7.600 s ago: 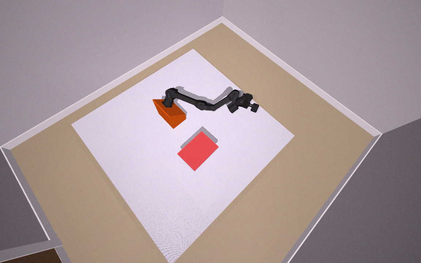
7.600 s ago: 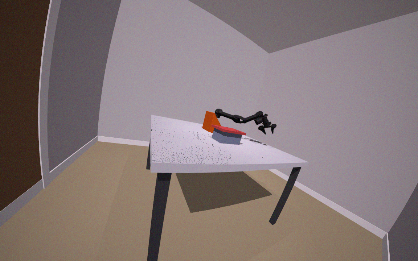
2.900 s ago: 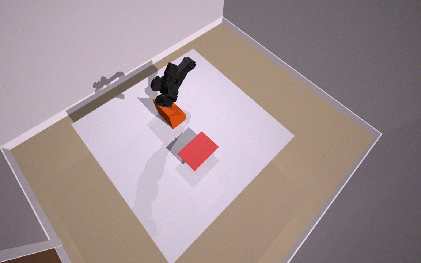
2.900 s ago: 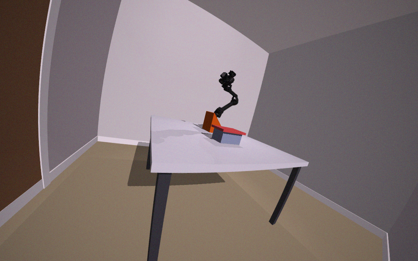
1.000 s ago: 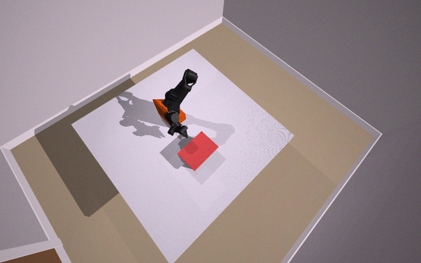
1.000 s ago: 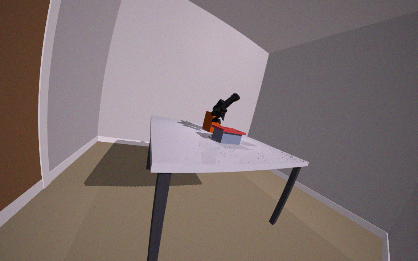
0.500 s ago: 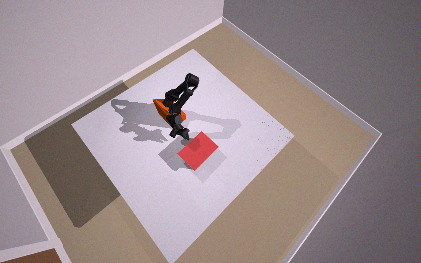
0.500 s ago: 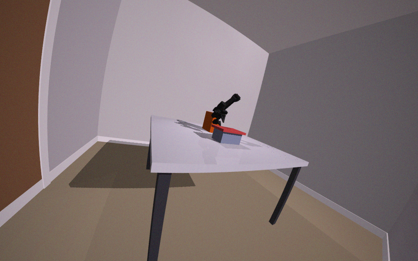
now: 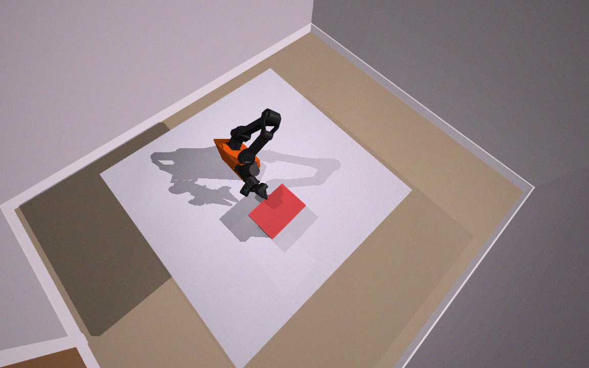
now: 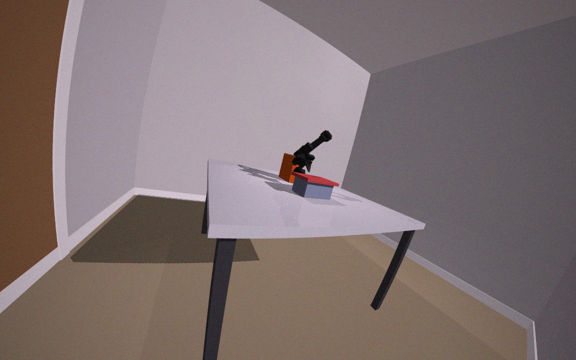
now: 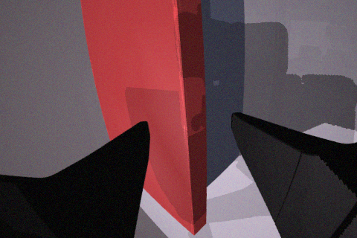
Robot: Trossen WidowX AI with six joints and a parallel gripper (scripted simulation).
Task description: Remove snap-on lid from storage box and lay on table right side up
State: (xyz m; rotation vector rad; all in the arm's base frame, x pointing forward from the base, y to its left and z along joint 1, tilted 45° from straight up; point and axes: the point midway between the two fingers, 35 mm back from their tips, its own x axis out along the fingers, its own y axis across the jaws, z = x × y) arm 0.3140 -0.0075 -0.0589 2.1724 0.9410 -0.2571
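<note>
Now: gripper tip 9 cm short of the red lid and 1 cm to the right of it. The rest, counted from my gripper tip: grey-blue storage box: 9 cm ahead, 1 cm to the left, 6 cm below.
</note>
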